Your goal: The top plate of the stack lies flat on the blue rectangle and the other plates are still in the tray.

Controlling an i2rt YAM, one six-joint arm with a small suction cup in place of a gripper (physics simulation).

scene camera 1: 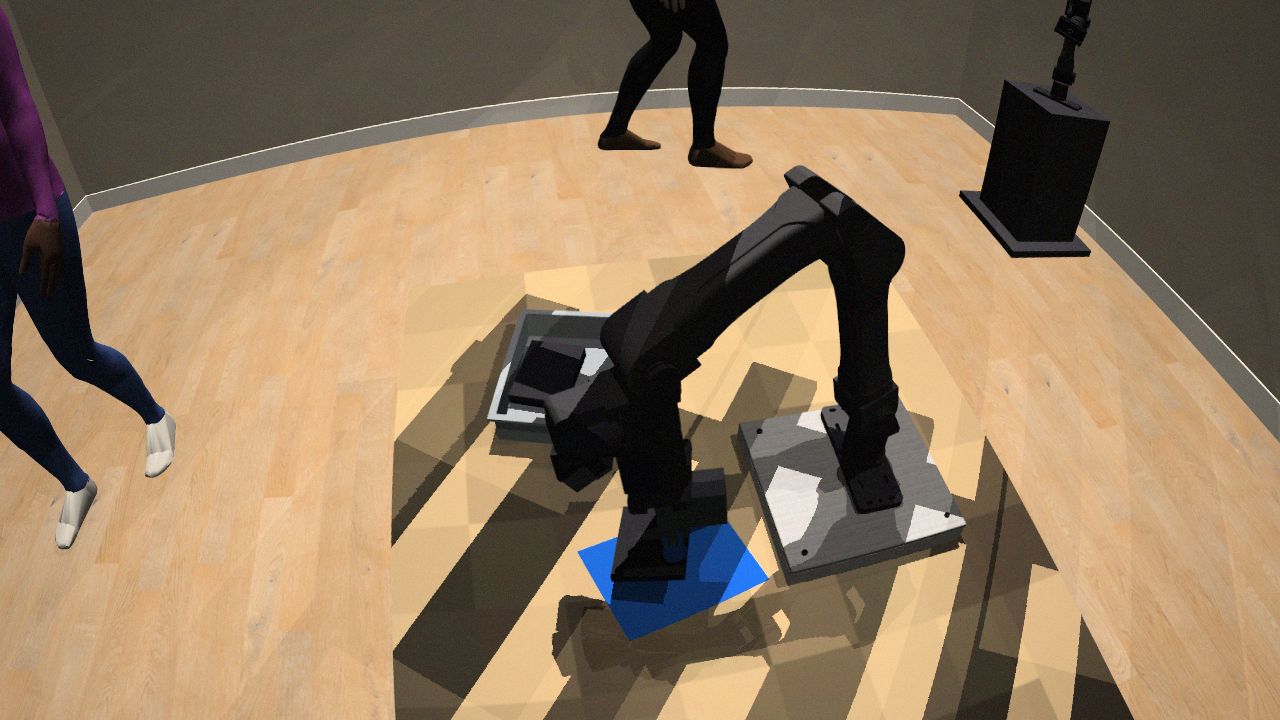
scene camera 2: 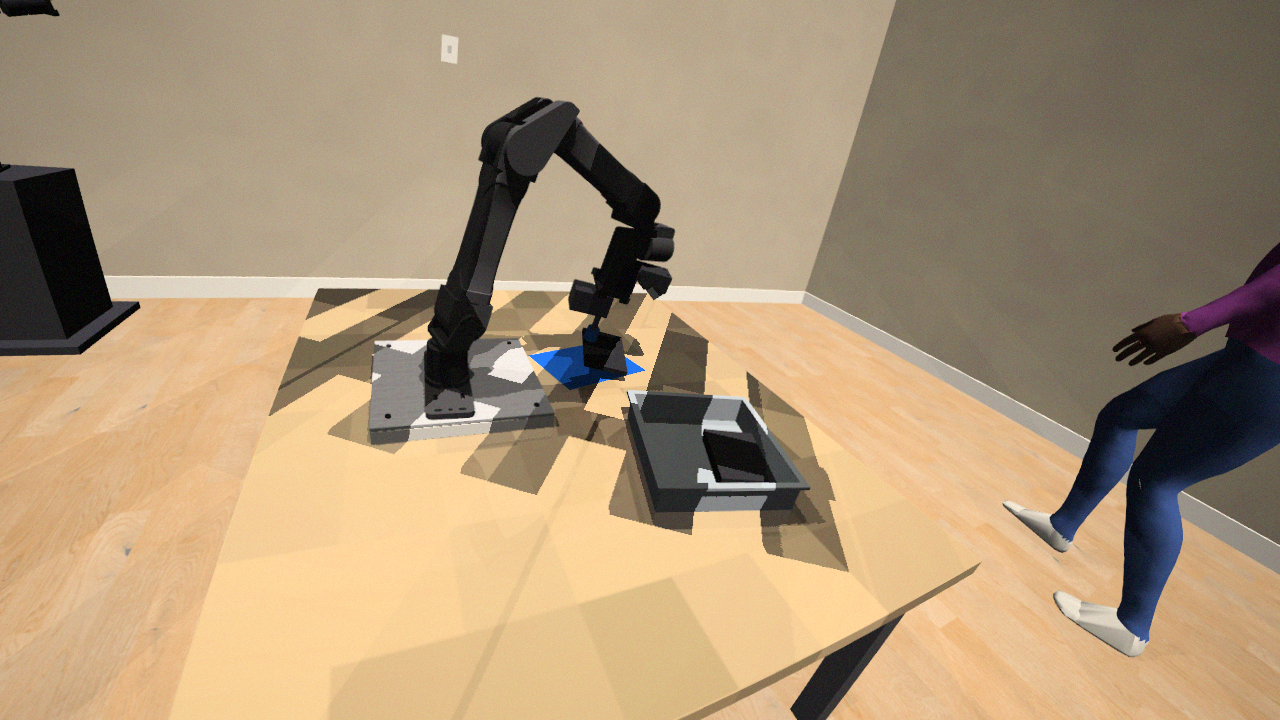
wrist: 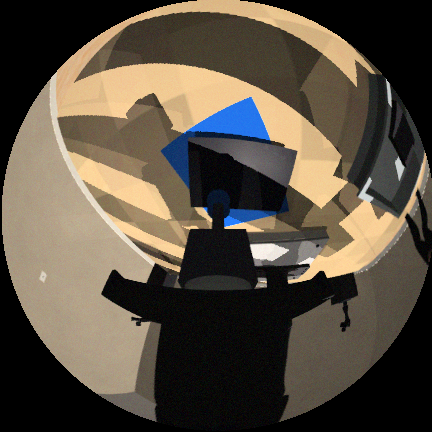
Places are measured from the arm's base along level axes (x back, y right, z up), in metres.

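Where they show: hand, tool point: (scene camera 1: 676,559) (scene camera 2: 588,342) (wrist: 217,195); arm's base, link origin: (scene camera 1: 860,457) (scene camera 2: 447,383) (wrist: 275,270).
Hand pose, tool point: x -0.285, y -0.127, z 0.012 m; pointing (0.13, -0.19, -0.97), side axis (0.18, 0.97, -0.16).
Observation:
Each offset is from my tool point to the centre of the thing. Level surfaces: height alone.
My suction cup (scene camera 1: 673,544) (scene camera 2: 591,333) (wrist: 218,202) is shut on a dark plate {dx -0.023, dy +0.033, dz -0.004 m} (scene camera 1: 637,548) (scene camera 2: 608,355) (wrist: 265,165), near one end of it. The plate hangs tilted over the blue rectangle (scene camera 1: 738,568) (scene camera 2: 553,361) (wrist: 242,116), with its shadow on the blue. Whether its lowest edge touches the blue is hard to tell. The grey tray {dx -0.087, dy +0.353, dz -0.018 m} (scene camera 1: 520,431) (scene camera 2: 671,501) holds dark plates {dx -0.134, dy +0.376, dz -0.025 m} (scene camera 1: 547,367) (scene camera 2: 735,454) (wrist: 401,140) at one side; their number is unclear. The arm hides part of the tray in scene camera 1.
The arm's metal base plate (scene camera 1: 778,546) (scene camera 2: 393,420) stands beside the blue rectangle on the wooden table {dz -0.043 m} (scene camera 2: 429,573). A person in blue trousers (scene camera 1: 53,313) (scene camera 2: 1163,483) is near the table, and another in black (scene camera 1: 707,53) is farther back. A dark pedestal (scene camera 1: 1038,170) (scene camera 2: 53,250) stands apart.

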